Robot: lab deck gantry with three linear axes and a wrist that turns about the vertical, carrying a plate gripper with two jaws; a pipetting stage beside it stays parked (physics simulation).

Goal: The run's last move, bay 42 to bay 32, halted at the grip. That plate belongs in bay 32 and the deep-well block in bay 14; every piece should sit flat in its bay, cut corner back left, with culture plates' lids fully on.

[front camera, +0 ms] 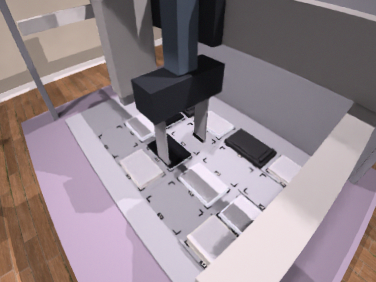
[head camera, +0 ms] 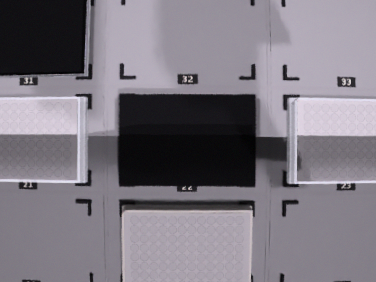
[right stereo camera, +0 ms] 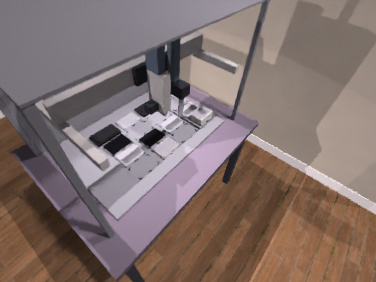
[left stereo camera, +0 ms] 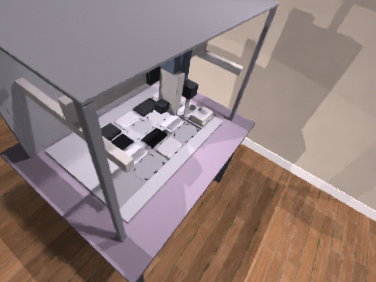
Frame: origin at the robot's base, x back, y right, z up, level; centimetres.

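Where they show: gripper, fingertip midpoint: [front camera: 182, 148] [right stereo camera: 173, 110]; robot's base, link origin: [front camera: 99, 136] [right stereo camera: 140, 178] [left stereo camera: 147, 179].
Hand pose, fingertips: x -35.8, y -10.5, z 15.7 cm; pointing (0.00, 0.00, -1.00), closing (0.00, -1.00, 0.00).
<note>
Things, the pixels of their top centre, and the offset from my fingertips. "pt": a spot on its surface instead.
- bay 42, surface spot: [front camera: 218, 123] [left stereo camera: 129, 117] [right stereo camera: 129, 118] pt dx +11.4, dy -26.4, dz -14.3 cm
- Bay 32, surface spot: [head camera: 210, 45] pt dx +10.7, dy -14.0, dz -15.7 cm
- tall pale deep-well block, top centre: [front camera: 220, 245] [right stereo camera: 201, 112] [left stereo camera: 202, 112] dx -19.8, dy +6.2, dz -10.1 cm
- black plate, top centre: [head camera: 187, 140] [front camera: 168, 149] [left stereo camera: 154, 136] [right stereo camera: 152, 136] dx +13.0, dy -4.5, dz -14.1 cm
- pale plate, top centre: [head camera: 186, 253] [front camera: 140, 166] [left stereo camera: 169, 146] [right stereo camera: 165, 146] dx +13.0, dy +6.2, dz -14.3 cm
- dark piece, surface spot: [front camera: 250, 146] pt dx -4.2, dy -25.2, dz -13.4 cm
My gripper [front camera: 182, 151] is raised above the deck, its two jaws apart and no plate between them; the bay below it cannot be told. The pale plate in bay 42 [front camera: 218, 123] [left stereo camera: 126, 120] [right stereo camera: 129, 119] lies in the back row; its cut corner and lid fit are too small to tell. Bay 32 [head camera: 210, 45] shows in part at the top of the head view, with no plate on that part. The tall pale deep-well block [front camera: 212, 239] [left stereo camera: 201, 115] [right stereo camera: 201, 116] is at the front right, at bay 14; its exact seating is unclear.
A black plate [head camera: 187, 140] covers bay 22, with clear-rimmed plates in bays 21 [head camera: 37, 140] and 23 [head camera: 335, 140]. A pale plate [head camera: 187, 250] is in bay 12, a black one [head camera: 40, 35] in bay 31. A dark piece [front camera: 250, 146] stands in bay 43. A pale column [front camera: 125, 45] stands beside the gripper.
</note>
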